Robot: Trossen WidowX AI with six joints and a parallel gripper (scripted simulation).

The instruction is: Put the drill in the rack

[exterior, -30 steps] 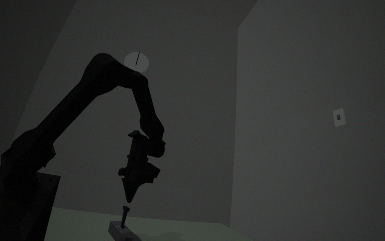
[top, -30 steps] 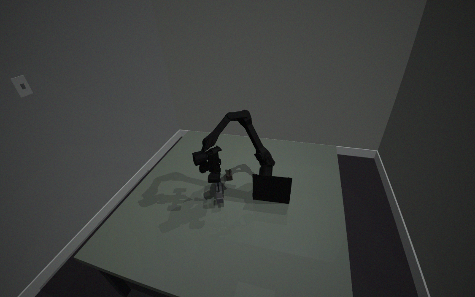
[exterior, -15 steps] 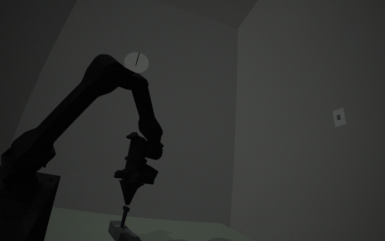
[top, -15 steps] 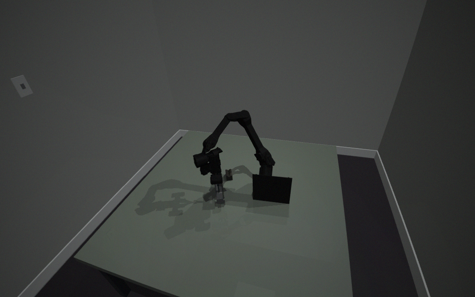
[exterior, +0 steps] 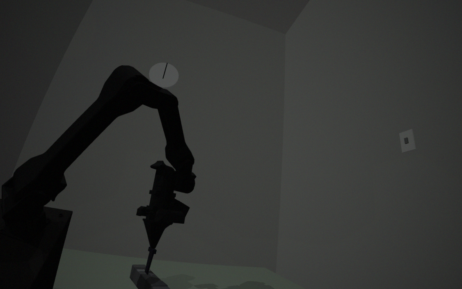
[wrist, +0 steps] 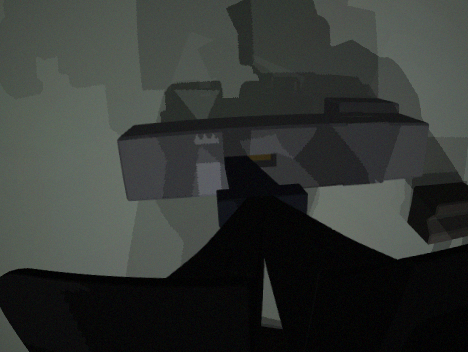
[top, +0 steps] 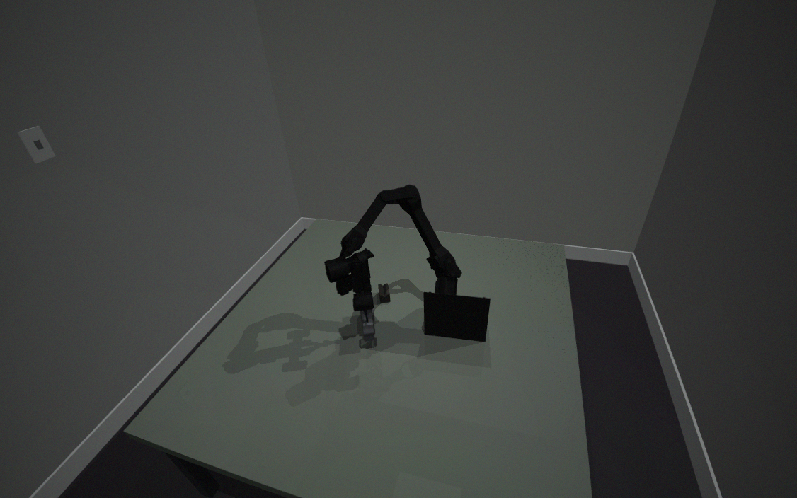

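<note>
My gripper tip is 3 cm above the dark key. From my gripper tip the other things lie so: grey block: 1 cm ahead, 3 cm to the right, 9 cm below; then drill: 2 cm ahead, 4 cm to the right, 8 cm below; then dark rack: 3 cm ahead, 21 cm to the right, 12 cm below.
</note>
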